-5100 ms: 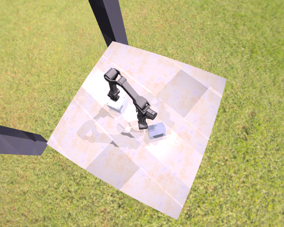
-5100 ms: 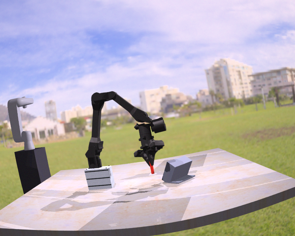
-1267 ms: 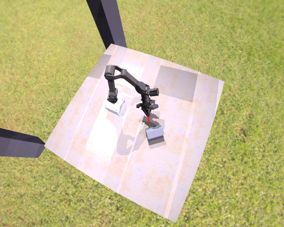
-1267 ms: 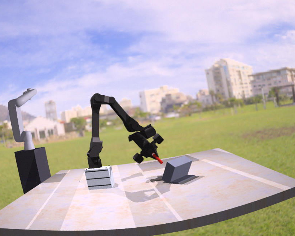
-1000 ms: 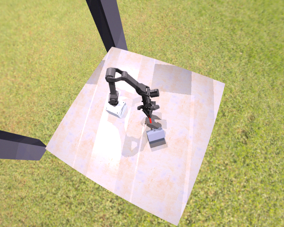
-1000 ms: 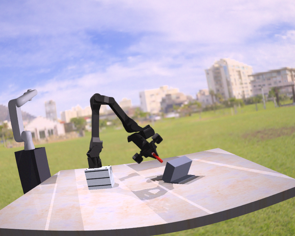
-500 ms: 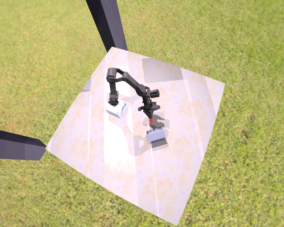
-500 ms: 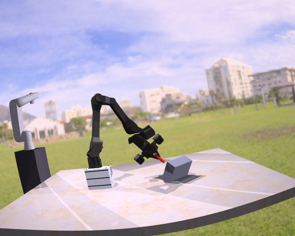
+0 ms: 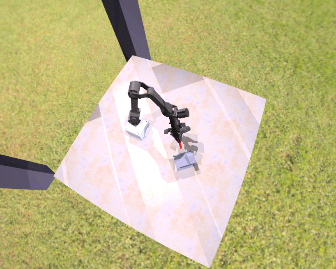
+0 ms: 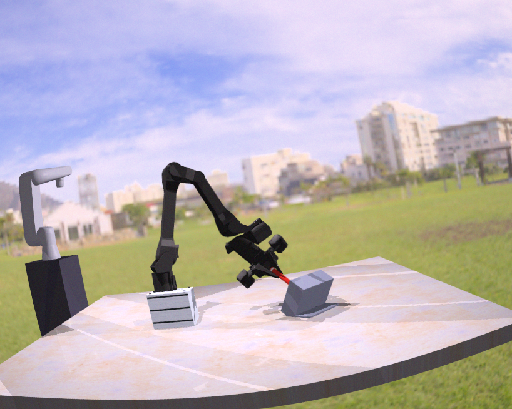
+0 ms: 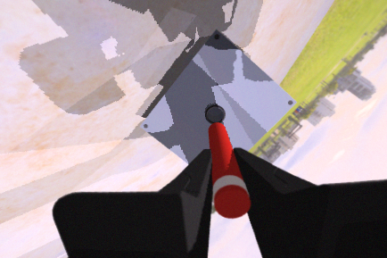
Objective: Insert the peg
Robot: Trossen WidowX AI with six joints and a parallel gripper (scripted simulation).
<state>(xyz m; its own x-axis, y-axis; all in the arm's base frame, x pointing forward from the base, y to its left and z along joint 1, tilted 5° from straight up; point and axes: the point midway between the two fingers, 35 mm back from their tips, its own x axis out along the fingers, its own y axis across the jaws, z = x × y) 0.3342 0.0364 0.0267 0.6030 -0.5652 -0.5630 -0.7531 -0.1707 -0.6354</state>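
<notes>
My gripper tip is now 70 mm to the left of the sloped grey panel, 70 mm short of it and 60 mm above it. Also, from my gripper tip: round red peg: 10 mm to the left, 10 mm behind, 10 mm above.
</notes>
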